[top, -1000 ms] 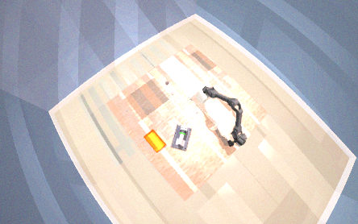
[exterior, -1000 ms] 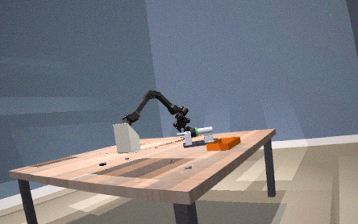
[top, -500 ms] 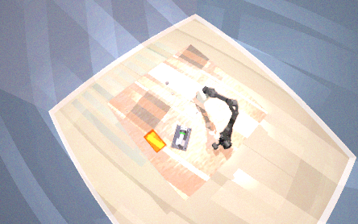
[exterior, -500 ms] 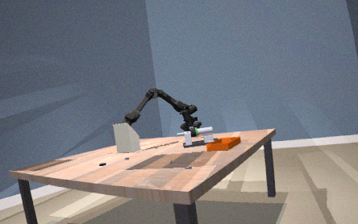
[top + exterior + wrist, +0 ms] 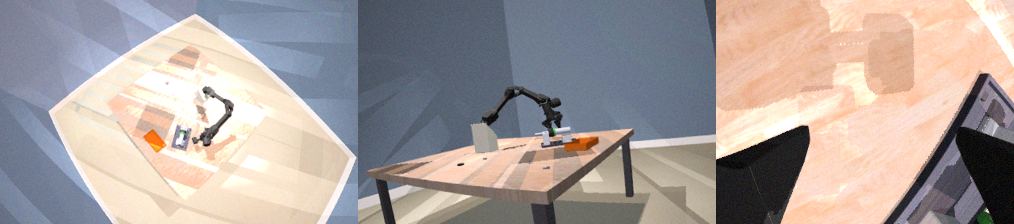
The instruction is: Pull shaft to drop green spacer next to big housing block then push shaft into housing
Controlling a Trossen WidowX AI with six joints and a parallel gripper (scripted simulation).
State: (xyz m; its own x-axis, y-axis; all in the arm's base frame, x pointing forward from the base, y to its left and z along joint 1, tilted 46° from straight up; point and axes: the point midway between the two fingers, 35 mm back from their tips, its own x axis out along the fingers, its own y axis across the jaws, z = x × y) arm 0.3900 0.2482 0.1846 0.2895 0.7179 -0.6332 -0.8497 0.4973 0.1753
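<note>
The green spacer lies 17 cm to the right of my gripper tip, 6 cm ahead of it and 1 cm above it. The rest, counted from my gripper tip: orange flat block (31 cm to the right, 29 cm ahead, 6 cm below); grey shaft (18 cm to the right, 3 cm ahead, 1 cm above).
</note>
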